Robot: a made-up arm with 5 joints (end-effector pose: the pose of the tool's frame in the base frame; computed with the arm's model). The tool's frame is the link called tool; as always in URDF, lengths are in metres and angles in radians. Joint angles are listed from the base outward.
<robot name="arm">
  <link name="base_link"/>
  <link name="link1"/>
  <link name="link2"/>
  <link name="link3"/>
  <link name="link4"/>
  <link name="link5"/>
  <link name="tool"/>
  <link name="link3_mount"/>
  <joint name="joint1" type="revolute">
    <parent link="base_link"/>
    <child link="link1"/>
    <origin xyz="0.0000 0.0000 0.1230" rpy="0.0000 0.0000 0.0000"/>
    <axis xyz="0 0 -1"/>
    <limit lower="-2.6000" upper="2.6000"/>
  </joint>
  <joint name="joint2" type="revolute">
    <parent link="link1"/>
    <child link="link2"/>
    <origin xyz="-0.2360 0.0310 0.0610" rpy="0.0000 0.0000 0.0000"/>
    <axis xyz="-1 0 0"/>
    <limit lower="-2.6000" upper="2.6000"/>
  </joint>
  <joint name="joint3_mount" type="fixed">
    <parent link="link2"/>
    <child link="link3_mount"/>
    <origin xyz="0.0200 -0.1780 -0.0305" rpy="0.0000 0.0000 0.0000"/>
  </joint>
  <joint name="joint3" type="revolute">
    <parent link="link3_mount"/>
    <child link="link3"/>
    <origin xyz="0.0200 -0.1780 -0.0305" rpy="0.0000 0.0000 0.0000"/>
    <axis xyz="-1 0 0"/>
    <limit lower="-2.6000" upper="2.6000"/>
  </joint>
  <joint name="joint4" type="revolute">
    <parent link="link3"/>
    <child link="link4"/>
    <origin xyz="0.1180 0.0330 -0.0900" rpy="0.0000 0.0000 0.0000"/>
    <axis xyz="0 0 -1"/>
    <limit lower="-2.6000" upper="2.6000"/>
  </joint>
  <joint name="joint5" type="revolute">
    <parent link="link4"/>
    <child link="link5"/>
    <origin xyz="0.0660 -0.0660 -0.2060" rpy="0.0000 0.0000 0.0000"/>
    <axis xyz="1 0 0"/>
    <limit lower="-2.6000" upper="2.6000"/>
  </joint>
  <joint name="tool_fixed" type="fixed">
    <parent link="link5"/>
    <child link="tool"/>
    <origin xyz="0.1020 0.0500 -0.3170" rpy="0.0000 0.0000 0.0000"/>
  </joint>
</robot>
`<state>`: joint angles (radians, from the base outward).
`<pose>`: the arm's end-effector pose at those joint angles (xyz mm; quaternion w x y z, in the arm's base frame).
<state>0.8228 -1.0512 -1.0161 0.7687 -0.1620</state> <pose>372.9 351.9 22.0 0.4264 0.8271 0.0064 -0.3662</pose>
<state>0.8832 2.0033 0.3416 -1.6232 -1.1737</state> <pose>-118.6 -423.2 701.4 0.1418 -0.4399 0.6514 0.6017</pose>
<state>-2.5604 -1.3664 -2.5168 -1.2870 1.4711</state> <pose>430.4 154.0 -151.5 0.4100 -0.6397 -0.1827 0.6239</pose>
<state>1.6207 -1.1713 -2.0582 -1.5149 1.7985</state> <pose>-264.2 313.4 -11.4 0.0296 0.0325 0.6198 -0.7835</pose>
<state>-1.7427 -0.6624 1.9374 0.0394 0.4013</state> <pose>691.2 215.4 -373.2 0.5933 -0.2611 -0.3331 0.6847</pose>
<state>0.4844 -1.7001 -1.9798 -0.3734 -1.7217</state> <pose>293.5 86.3 230.9 0.4918 0.7728 -0.2725 -0.2944</pose>
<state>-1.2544 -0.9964 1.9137 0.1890 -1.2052</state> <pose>651.2 -189.7 -158.0 0.4480 -0.7116 -0.4991 0.2094</pose>
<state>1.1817 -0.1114 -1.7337 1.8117 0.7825</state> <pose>210.5 11.4 45.7 0.2477 -0.7177 0.0013 0.6508</pose>
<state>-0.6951 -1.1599 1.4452 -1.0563 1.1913</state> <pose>-244.8 -34.8 -603.5 0.6032 0.2399 0.4476 0.6149</pose>
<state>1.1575 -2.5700 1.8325 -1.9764 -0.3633</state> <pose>861.5 403.0 -247.8 0.8418 -0.1532 -0.4216 0.3001</pose>
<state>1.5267 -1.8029 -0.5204 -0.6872 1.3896</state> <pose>159.1 116.9 305.0 0.0163 0.5479 -0.7341 0.4008</pose>
